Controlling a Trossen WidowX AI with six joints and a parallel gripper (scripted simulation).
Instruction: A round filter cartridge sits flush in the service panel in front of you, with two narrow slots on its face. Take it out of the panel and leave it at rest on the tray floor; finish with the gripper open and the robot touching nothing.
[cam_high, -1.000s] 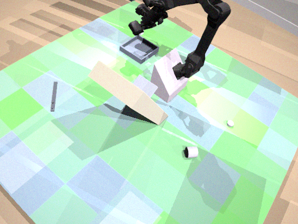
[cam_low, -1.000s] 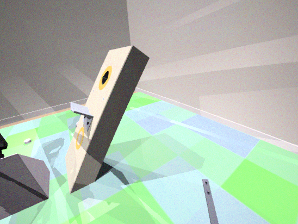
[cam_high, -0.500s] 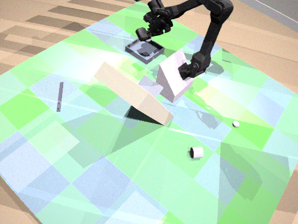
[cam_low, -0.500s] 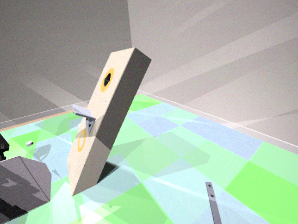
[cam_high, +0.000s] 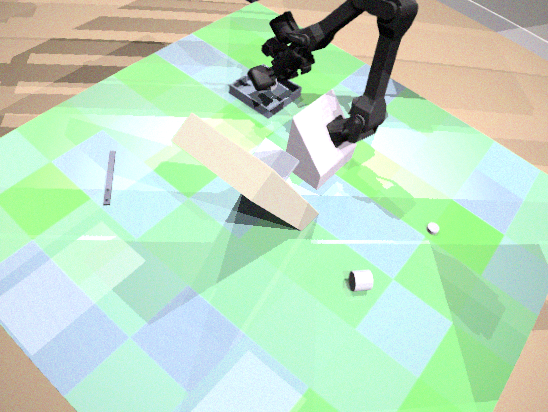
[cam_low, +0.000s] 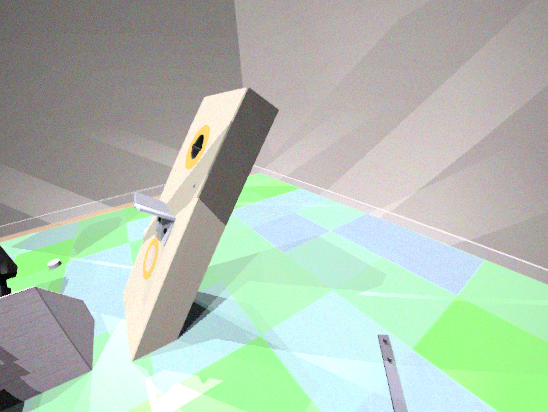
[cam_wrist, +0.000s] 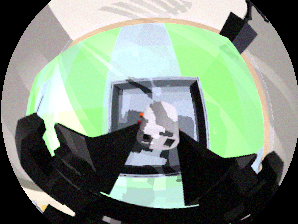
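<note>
Now: gripper tip right at the round white filter cartridge. From my gripper tip the other things lie so: grey bracket (340 mm ahead, 290 mm to the left, 130 mm above); grey-blue tray (40 mm below, 10 mm to the right).
</note>
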